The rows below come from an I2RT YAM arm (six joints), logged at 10 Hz.
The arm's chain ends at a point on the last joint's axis. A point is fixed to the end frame.
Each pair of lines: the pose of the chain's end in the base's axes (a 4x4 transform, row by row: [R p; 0 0 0 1], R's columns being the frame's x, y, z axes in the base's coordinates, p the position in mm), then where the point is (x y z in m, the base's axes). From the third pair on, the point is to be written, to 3 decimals.
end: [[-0.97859 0.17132 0.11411 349.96], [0.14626 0.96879 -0.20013 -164.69], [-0.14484 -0.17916 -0.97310 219.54], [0 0 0 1]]
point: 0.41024 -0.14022 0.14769
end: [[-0.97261 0.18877 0.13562 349.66], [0.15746 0.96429 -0.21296 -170.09], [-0.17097 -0.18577 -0.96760 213.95], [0 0 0 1]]
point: 0.41203 -0.14726 0.14336
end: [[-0.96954 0.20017 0.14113 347.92], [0.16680 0.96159 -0.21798 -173.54], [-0.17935 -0.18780 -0.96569 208.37], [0 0 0 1]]
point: 0.411 -0.152 0.138
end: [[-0.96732 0.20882 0.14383 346.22], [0.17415 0.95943 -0.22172 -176.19], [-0.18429 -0.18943 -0.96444 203.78], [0 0 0 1]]
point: 0.410 -0.155 0.134
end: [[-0.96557 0.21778 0.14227 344.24], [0.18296 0.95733 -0.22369 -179.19], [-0.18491 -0.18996 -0.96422 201.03], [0 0 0 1]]
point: 0.408 -0.159 0.131
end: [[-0.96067 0.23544 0.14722 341.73], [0.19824 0.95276 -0.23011 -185.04], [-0.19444 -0.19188 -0.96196 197.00], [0 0 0 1]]
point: 0.407 -0.166 0.128
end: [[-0.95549 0.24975 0.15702 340.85], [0.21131 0.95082 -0.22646 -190.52], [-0.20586 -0.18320 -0.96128 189.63], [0 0 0 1]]
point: 0.407 -0.172 0.121
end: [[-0.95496 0.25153 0.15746 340.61], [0.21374 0.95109 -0.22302 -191.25], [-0.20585 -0.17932 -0.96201 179.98], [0 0 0 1]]
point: 0.407 -0.172 0.112
